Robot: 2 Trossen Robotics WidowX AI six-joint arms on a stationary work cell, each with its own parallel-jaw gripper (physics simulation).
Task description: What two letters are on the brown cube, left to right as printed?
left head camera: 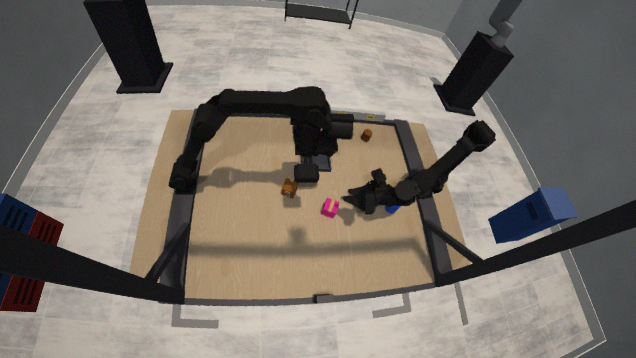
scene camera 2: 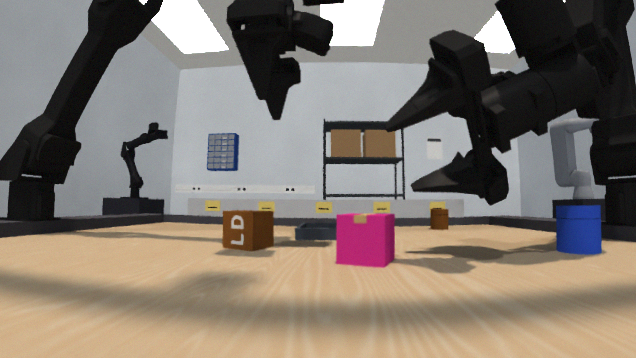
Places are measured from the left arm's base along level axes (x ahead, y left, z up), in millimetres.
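Where they show: left gripper, fingertip midpoint: (left head camera: pixel 302 166) (scene camera 2: pixel 270 110); right gripper, fingertip midpoint: (left head camera: pixel 345 194) (scene camera 2: pixel 400 161); left arm's base, origin of the base link: (left head camera: pixel 185 186) (scene camera 2: pixel 30 220); right arm's base, origin of the base link: (scene camera 2: pixel 633 225).
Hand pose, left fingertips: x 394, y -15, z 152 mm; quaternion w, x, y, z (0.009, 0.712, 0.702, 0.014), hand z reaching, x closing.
Each offset is from my left fingertips to the centre of the thing.
A brown cube @[dy +6, dx -25, dz -148 mm] (left head camera: pixel 289 188) (scene camera 2: pixel 247 231) sits on the wooden table, left of the pink cube. In scene camera 2, white letters L and D show on its left-hand face, turned sideways, with D above L. The marks in the left head camera are too small to read. My left gripper (left head camera: pixel 306 173) (scene camera 2: pixel 270 107) is open and hangs above the table, pointing down, near the brown cube but apart from it; its fingers overlap in scene camera 2. My right gripper (left head camera: pixel 347 195) (scene camera 2: pixel 402 158) is open, raised, and points left near the pink cube, with nothing between its fingers.
A pink cube @[dy -71, dx +109, dz -148 mm] (left head camera: pixel 329 208) (scene camera 2: pixel 365 241) with a tan strip sits near the middle. A blue cylinder @[dy -69, dx +350, dz -146 mm] (left head camera: pixel 392 209) (scene camera 2: pixel 579 230) stands at the right, under the right arm. A small brown cylinder @[dy +262, dx +313, dz -149 mm] (left head camera: pixel 366 135) (scene camera 2: pixel 439 219) and a dark tray @[dy +156, dx +81, dz -162 mm] (left head camera: pixel 327 170) (scene camera 2: pixel 315 233) are farther back.
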